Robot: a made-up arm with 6 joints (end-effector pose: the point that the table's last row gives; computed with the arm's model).
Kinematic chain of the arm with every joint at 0, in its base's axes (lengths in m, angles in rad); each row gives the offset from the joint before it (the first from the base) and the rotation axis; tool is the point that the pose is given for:
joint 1: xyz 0 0 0.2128 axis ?
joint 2: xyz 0 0 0 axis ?
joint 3: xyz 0 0 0.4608 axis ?
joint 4: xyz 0 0 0 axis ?
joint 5: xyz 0.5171 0 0 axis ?
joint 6: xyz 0 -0.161 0 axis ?
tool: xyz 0 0 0
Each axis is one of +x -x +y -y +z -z.
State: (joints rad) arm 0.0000 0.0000 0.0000 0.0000 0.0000 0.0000
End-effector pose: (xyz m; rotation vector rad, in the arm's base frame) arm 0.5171 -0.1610 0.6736 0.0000 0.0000 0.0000
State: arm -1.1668 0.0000 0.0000 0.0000 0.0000 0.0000
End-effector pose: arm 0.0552 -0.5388 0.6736 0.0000 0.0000 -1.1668
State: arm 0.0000 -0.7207 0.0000 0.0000 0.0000 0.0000
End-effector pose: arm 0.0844 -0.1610 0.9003 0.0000 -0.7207 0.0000
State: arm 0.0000 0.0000 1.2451 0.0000 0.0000 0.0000
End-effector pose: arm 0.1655 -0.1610 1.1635 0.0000 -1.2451 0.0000
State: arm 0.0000 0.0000 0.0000 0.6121 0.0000 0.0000
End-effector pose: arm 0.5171 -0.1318 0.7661 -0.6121 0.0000 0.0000
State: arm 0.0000 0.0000 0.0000 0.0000 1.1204 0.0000
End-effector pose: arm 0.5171 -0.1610 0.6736 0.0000 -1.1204 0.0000
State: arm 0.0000 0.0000 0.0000 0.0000 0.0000 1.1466
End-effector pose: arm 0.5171 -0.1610 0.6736 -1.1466 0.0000 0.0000
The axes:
joint 1: +z
joint 2: +y
joint 3: -y
joint 4: -x
joint 5: -y
joint 6: -x

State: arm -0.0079 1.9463 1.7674 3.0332 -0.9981 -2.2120
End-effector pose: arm 0.9419 0.1526 -0.0311 -0.7861 -0.7204 -0.4409
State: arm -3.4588 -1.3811 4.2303 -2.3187 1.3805 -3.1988
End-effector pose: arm 0.0811 -0.1419 -0.1145 -2.2682 -0.6410 1.2449
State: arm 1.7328 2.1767 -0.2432 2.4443 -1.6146 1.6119
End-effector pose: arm -0.1313 0.0382 -0.4689 0.5909 0.8666 0.5172
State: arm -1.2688 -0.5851 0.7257 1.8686 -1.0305 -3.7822
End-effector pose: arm -0.0353 0.2721 1.1362 0.3446 -2.5123 0.4970
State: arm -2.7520 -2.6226 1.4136 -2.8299 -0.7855 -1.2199
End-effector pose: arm 0.6046 0.0826 -0.5597 0.2860 1.4379 -0.6351
